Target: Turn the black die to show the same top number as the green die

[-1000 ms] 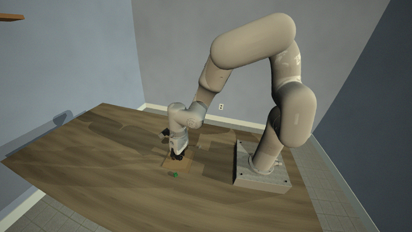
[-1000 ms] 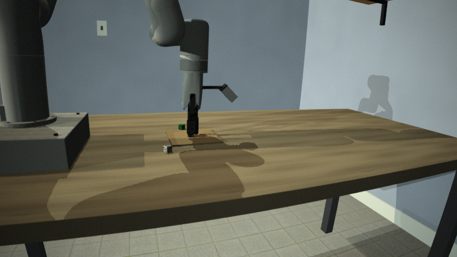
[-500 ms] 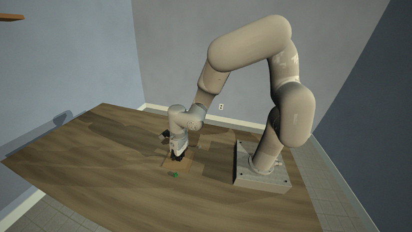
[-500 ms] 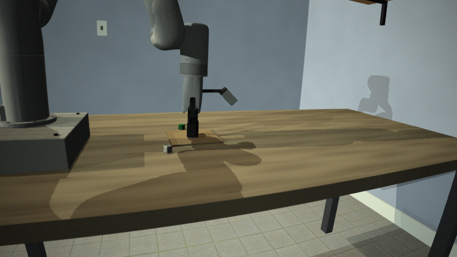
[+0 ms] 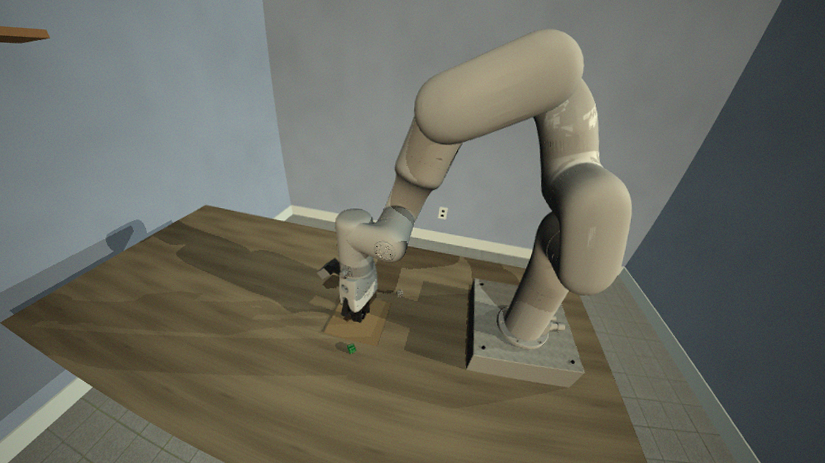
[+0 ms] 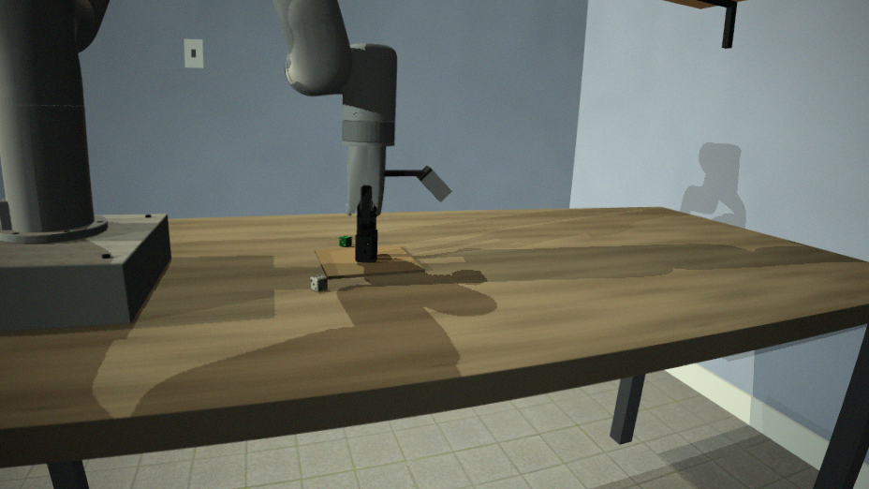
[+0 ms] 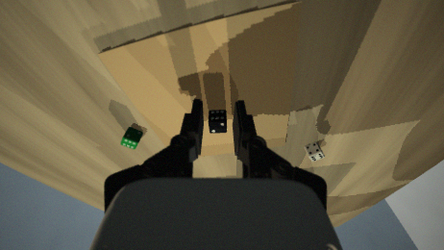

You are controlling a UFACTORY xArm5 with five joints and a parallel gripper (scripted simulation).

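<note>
My gripper is now 1 cm past the black die and 1 cm above it. Also, from my hand: green die: 10 cm to the left, 2 cm below, 1 cm behind; then white die: 10 cm to the right, 9 cm behind, 2 cm below; then tan mat: 2 cm below.
</note>
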